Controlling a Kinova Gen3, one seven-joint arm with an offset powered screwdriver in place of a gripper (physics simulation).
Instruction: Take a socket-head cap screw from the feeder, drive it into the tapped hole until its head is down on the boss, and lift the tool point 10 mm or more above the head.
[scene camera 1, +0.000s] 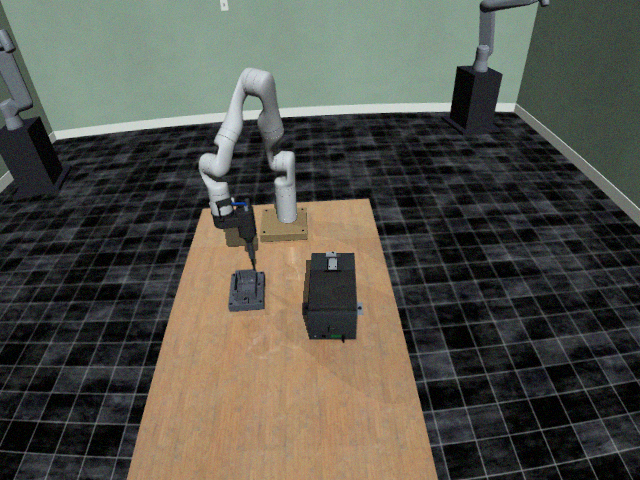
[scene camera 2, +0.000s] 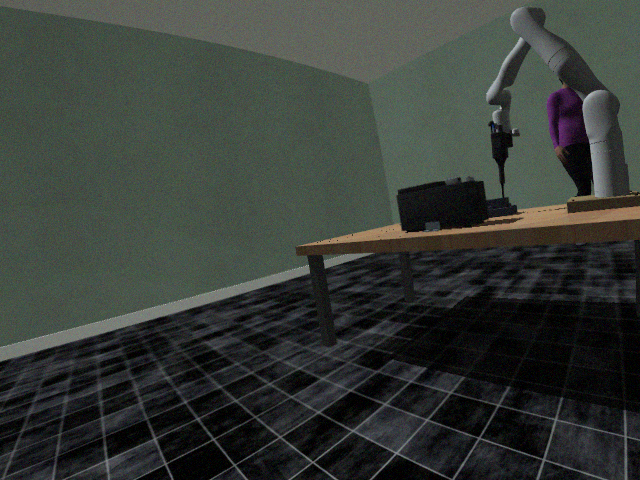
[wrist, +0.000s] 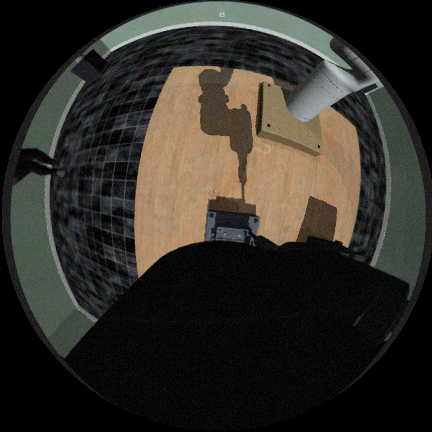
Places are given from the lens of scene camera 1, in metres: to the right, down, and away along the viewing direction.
black screw feeder (scene camera 1: 318, 321): -0.01, 0.26, 1.22
